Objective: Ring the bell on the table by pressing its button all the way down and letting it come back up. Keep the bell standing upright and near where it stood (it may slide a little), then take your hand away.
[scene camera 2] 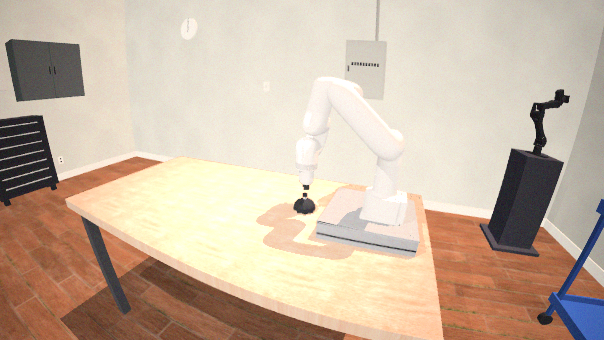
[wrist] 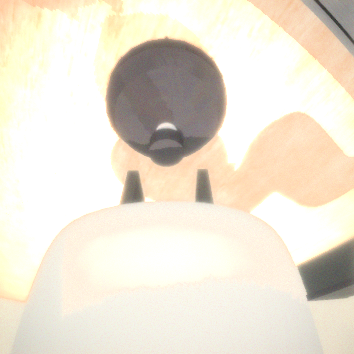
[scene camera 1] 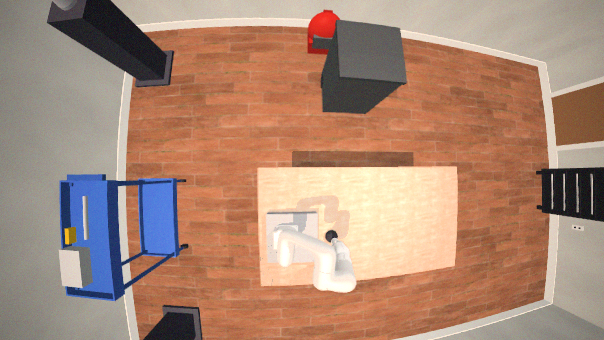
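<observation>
The black dome-shaped bell (scene camera 1: 330, 234) (scene camera 2: 304, 206) (wrist: 162, 85) stands upright on the wooden table (scene camera 1: 400, 210) (scene camera 2: 215, 200), beside the robot's base plate. Its dark round button (scene camera 2: 305, 195) (wrist: 166, 151) sits on top, and a pale bit of stem shows beside it in the wrist view. My gripper (scene camera 2: 306, 188) (wrist: 167, 171) is open, its two dark fingers apart with nothing held between them. It points down close above the button, with a small gap showing in scene camera 2. In scene camera 1 the arm hides the fingers.
The grey base plate (scene camera 1: 307, 250) (scene camera 2: 367, 242) under the arm lies close to the bell. A blue cart (scene camera 1: 112, 240) stands off the table's left side in scene camera 1. A dark grey cabinet (scene camera 1: 370, 52) stands on the floor away from the table.
</observation>
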